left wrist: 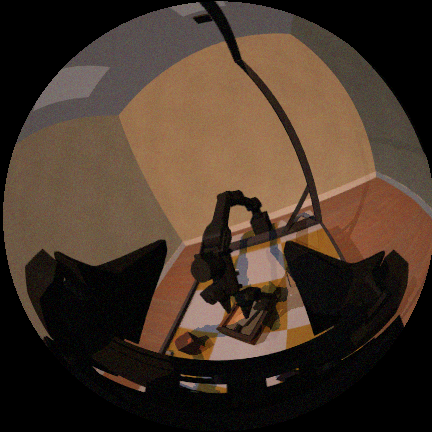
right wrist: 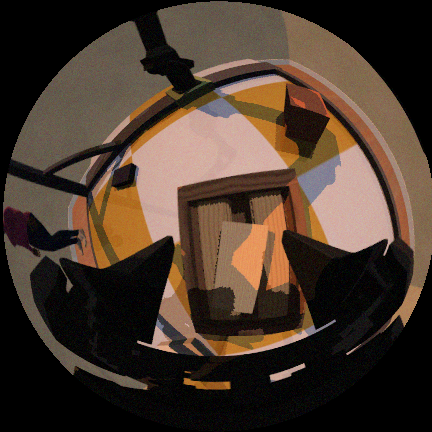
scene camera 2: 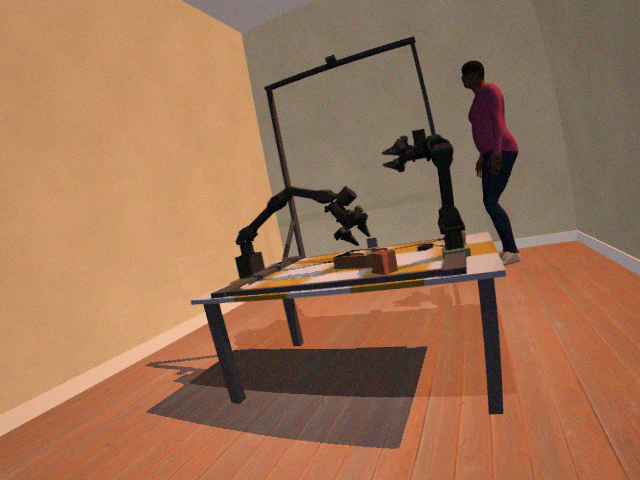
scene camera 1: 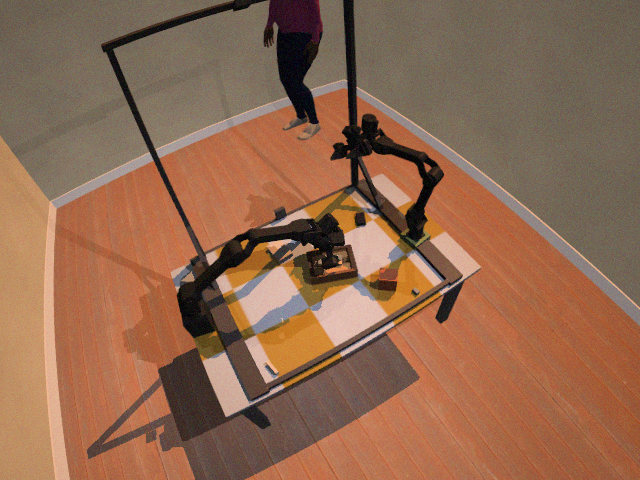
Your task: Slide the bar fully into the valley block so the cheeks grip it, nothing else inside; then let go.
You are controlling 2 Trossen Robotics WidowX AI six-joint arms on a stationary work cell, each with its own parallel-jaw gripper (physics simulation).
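Seen in the pictures: left gripper, between the fingertips: point(left wrist: 227, 247) point(scene camera 2: 382, 159) point(scene camera 1: 338, 158); right gripper, between the fingertips: point(left wrist: 237, 315) point(right wrist: 229, 239) point(scene camera 2: 364, 241) point(scene camera 1: 338, 251); left arm's base, origin of its link: point(right wrist: 185, 85) point(scene camera 2: 455, 247) point(scene camera 1: 415, 234); right arm's base, origin of its link: point(left wrist: 257, 215) point(scene camera 2: 248, 254) point(scene camera 1: 192, 311).
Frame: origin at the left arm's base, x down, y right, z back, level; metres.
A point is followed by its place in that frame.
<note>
The valley block point(scene camera 1: 334, 279) @[x 0.017, y 0.057, z -0.426 m] point(scene camera 2: 351, 261) @[x 0.000, y 0.055, z -0.423 m] point(left wrist: 239, 335) @[x -0.021, y 0.102, z -0.303 m] point(right wrist: 235, 184) @[x -0.021, y 0.078, z -0.316 m] is a dark brown wooden frame with a lighter ribbed cheek along each long side. The pale wooden bar point(right wrist: 242, 270) @[x -0.025, y 0.121, z -0.395 m] lies between the cheeks, skewed, its near end overlapping them in the right wrist view; how deep it sits cannot be told. My right gripper point(scene camera 2: 363, 239) @[x -0.069, y 0.108, z -0.363 m] point(right wrist: 229, 239) @[x -0.069, y 0.108, z -0.363 m] is open and empty, pointing down above the block, its fingers either side of the bar in its wrist view. My left gripper point(scene camera 1: 336, 152) @[x -0.402, y 0.243, z -0.235 m] point(scene camera 2: 383, 159) @[x -0.402, y 0.243, z -0.235 m] is open and empty, high above the table's far side.
A red-brown box point(scene camera 1: 387, 279) @[x -0.045, y -0.113, z -0.289 m] point(scene camera 2: 383, 261) @[x -0.018, y -0.144, z -0.263 m] point(left wrist: 189, 343) @[x -0.041, y -0.064, z -0.260 m] point(right wrist: 306, 112) @[x -0.038, y -0.067, z -0.291 m] stands near the valley block. A small dark block point(scene camera 1: 360, 219) @[x 0.013, y 0.243, z -0.125 m] point(scene camera 2: 425, 246) @[x 0.015, y 0.222, z -0.115 m] point(right wrist: 125, 175) @[x 0.013, y 0.234, z -0.137 m] lies farther back. A small grey block point(scene camera 1: 415, 291) @[x 0.016, y -0.206, z -0.210 m] lies near the front rail. A person point(scene camera 1: 297, 56) point(scene camera 2: 488, 118) stands beyond the table.
</note>
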